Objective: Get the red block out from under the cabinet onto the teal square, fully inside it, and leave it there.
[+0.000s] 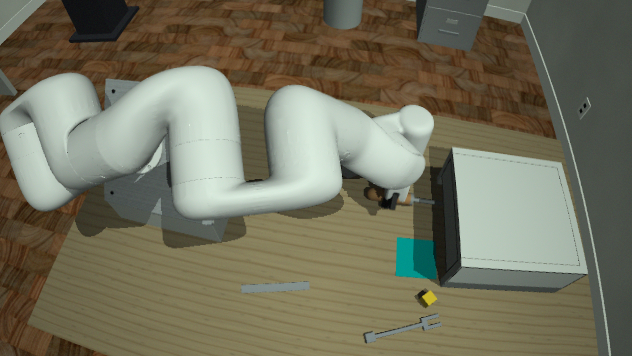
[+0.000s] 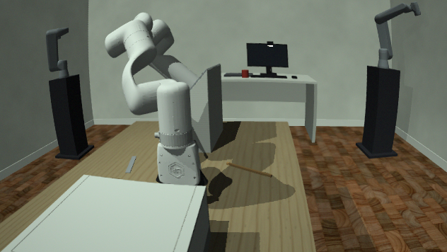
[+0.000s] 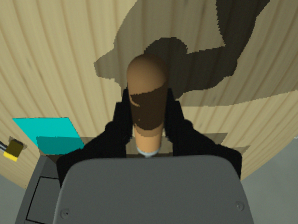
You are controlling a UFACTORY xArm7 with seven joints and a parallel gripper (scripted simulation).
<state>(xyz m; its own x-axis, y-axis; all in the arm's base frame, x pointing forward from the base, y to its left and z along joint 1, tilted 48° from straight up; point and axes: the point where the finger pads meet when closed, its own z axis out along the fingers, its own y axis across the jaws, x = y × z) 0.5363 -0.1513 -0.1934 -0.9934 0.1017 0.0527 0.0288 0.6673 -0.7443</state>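
My gripper is now 7 cm short of the teal square, 15 cm to the left of it and 2 cm above it. From my hand the other things lie so: red block 24 cm ahead, 12 cm to the right, 1 cm below; then hook tool 12 cm ahead, 4 cm to the right, 1 cm below; then yellow block 9 cm ahead, 25 cm to the right, 1 cm below.
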